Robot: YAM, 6 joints.
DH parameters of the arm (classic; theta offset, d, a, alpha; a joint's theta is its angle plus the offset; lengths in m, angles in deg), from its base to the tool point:
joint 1: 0 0.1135 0.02 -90
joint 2: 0 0 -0.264 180
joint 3: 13.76 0 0.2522 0
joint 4: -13.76 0 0.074 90
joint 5: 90 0 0 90
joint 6: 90 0.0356 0 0
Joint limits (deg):
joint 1: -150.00..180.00
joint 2: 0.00..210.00
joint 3: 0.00..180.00
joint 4: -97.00..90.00
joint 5: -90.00..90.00
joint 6: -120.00..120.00
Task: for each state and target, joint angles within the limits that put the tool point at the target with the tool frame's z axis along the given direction. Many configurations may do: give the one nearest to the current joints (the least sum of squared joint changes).
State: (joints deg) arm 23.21 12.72 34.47 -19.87 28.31 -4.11
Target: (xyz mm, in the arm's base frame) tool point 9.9 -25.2 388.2 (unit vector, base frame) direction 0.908 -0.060 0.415
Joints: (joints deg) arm 45.81 3.31 42.81 -4.37 43.85 -4.11
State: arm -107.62 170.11 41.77 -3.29 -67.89 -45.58
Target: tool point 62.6 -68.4 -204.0 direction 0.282 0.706 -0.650
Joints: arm -60.66 184.33 48.96 9.07 -36.27 -45.58
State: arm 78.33 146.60 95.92 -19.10 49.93 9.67
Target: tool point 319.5 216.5 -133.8 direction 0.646 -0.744 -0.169
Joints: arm 39.34 165.71 84.18 0.95 80.13 9.67
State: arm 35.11 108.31 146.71 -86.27 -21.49 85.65
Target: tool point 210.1 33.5 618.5 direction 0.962 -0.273 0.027
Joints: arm 13.81 90.65 147.41 -54.98 29.64 85.65
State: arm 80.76 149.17 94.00 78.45 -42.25 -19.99
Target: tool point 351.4 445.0 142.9 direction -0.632 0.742 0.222
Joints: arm 48.23 173.16 142.45 89.91 -75.02 -19.99
